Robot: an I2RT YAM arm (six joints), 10 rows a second.
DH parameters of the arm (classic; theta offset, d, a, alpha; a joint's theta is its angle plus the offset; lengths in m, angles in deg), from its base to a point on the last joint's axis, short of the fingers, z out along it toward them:
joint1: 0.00 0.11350 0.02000 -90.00
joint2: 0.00 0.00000 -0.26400 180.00
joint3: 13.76 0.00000 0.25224 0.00
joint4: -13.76 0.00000 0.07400 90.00
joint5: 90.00 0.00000 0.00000 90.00
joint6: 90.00 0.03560 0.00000 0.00
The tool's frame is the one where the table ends.
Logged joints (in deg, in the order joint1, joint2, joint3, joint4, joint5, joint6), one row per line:
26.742, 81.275, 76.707, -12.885, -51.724, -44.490
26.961, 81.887, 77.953, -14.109, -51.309, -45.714
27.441, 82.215, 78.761, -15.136, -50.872, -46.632
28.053, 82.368, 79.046, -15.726, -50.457, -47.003
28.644, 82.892, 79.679, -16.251, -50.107, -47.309
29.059, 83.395, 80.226, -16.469, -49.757, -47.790
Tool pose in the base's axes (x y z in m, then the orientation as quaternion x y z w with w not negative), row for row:
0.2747, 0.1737, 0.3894, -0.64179, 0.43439, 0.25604, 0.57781
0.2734, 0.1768, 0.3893, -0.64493, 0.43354, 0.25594, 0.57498
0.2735, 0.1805, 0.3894, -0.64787, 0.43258, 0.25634, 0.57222
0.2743, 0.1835, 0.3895, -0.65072, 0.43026, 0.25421, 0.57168
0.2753, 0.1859, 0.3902, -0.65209, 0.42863, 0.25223, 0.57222
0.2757, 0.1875, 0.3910, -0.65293, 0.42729, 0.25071, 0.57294
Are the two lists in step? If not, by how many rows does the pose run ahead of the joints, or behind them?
The pose runs 2 rows ahead of the joints: the pose in row i belongs to the joints in row i + 2.
